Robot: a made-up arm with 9 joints.
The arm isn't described. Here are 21 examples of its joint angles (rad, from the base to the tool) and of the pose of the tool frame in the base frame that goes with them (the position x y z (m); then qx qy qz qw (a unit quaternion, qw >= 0)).
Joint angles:
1: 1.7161 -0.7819 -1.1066 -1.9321 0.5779 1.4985 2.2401 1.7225 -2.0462
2: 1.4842 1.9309 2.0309 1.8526 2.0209 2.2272 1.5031 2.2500 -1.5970
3: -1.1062 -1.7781 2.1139 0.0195 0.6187 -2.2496 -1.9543 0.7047 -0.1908
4: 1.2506 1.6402 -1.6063 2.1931 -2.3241 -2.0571 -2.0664 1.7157 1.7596
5: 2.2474 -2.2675 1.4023 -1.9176 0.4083 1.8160 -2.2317 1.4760 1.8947
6: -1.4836 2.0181 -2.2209 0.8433 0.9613 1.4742 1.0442 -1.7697 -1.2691
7: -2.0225 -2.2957 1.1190 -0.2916 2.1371 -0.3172 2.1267 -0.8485 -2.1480
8: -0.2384 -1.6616 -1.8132 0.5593 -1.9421 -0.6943 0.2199 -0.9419 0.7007
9: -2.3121 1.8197 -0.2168 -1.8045 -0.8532 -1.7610 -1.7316 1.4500 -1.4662
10: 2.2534 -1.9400 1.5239 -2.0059 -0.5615 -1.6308 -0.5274 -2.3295 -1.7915
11: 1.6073 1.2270 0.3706 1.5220 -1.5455 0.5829 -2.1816 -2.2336 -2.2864
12: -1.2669 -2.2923 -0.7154 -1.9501 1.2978 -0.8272 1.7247 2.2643 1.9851
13: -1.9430 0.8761 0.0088 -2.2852 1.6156 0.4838 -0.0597 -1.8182 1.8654
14: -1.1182 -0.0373 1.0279 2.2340 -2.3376 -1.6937 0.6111 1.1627 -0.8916
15: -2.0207 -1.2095 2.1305 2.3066 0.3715 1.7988 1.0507 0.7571 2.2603
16: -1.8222 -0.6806 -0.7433 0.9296 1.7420 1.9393 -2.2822 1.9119 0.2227
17: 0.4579 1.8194 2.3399 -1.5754 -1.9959 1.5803 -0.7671 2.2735 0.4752
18: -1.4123 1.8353 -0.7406 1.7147 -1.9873 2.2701 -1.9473 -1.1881 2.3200
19: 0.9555 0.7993 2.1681 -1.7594 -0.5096 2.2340 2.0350 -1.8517 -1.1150
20: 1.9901 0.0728 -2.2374 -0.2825 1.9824 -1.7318 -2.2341 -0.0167 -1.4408
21: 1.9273 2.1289 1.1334 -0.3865 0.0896 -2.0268 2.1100 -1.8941 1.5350
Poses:
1: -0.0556 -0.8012 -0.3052 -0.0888 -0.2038 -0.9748 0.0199
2: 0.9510 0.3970 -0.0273 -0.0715 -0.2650 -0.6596 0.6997
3: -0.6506 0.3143 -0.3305 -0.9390 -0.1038 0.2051 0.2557
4: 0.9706 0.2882 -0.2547 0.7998 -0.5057 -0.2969 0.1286
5: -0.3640 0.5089 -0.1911 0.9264 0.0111 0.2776 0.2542
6: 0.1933 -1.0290 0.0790 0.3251 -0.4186 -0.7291 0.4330
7: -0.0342 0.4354 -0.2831 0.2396 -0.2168 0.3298 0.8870
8: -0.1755 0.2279 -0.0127 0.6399 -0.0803 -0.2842 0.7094
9: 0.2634 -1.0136 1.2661 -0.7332 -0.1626 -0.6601 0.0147
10: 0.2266 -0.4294 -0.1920 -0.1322 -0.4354 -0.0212 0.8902
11: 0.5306 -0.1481 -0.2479 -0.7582 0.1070 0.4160 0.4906
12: 0.0120 -0.2705 -0.3202 0.3069 -0.1048 -0.7498 0.5767
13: -0.2982 -0.0430 0.2108 0.5003 0.5010 -0.3657 0.6041
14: 0.3252 0.0073 0.1114 0.5903 0.5980 -0.0382 0.5408
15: -0.1000 -0.3836 0.1336 -0.3871 -0.3137 0.4789 0.7227
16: -0.6489 -0.3521 0.3905 0.5299 -0.0401 -0.4324 0.7285
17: 0.3681 0.8383 -0.5778 -0.7008 -0.5045 -0.4584 0.2104
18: 0.0460 -0.2315 0.0133 -0.0818 0.4119 0.2604 0.8694
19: -0.2141 1.1514 0.0411 0.2663 0.8084 0.4009 0.3389
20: 0.1432 0.2917 -0.1908 -0.3282 -0.7991 0.4395 0.2460
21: 0.5353 0.5402 -0.3189 0.1810 0.1542 0.9541 0.1821
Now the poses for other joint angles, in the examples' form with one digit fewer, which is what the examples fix.
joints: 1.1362 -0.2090 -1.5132 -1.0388 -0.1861 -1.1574 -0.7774 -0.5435 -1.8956
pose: -0.466 -0.259 0.818 0.961 0.154 0.036 0.225
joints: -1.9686 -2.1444 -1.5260 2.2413 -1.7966 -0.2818 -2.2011 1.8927 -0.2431
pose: 0.147 0.387 0.366 0.267 0.823 0.389 0.316
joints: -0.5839 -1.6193 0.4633 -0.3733 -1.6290 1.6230 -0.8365 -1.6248 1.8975
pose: 0.479 -0.057 0.492 0.615 -0.225 0.123 0.746
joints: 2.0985 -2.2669 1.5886 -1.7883 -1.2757 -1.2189 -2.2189 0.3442 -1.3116
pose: 0.547 -0.632 -0.461 -0.239 0.159 -0.819 0.497
